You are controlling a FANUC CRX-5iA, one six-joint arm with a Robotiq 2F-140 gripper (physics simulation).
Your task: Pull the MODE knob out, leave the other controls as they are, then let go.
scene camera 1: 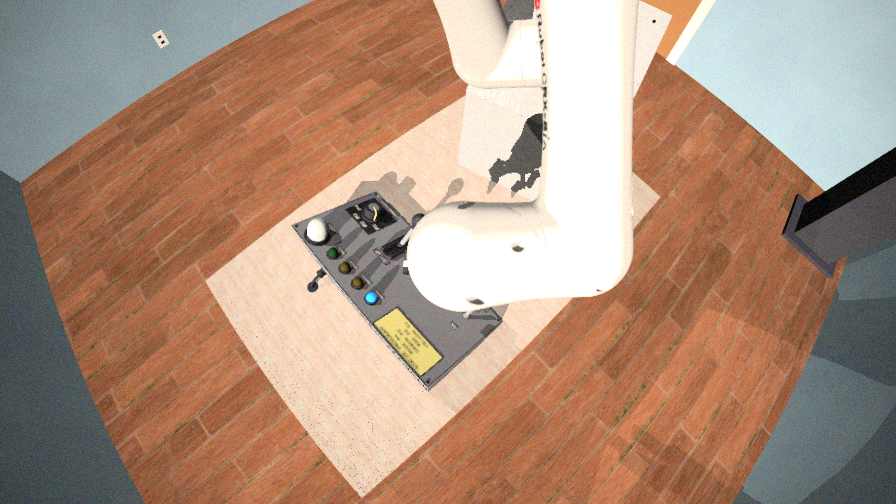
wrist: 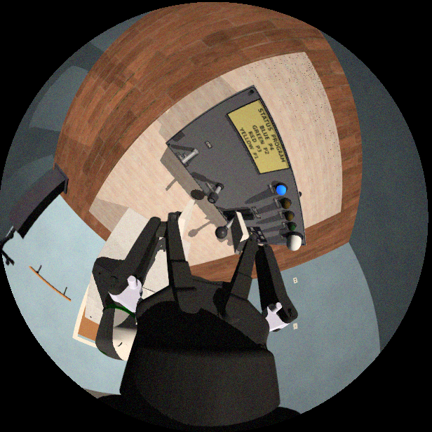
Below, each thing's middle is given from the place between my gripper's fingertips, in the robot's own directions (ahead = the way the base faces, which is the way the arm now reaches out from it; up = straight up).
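Labels:
With the grey control panel (scene camera 1: 362, 259) to measure from, my gripper is now 170 mm above it, 110 mm to the left of it and 60 mm short of it.

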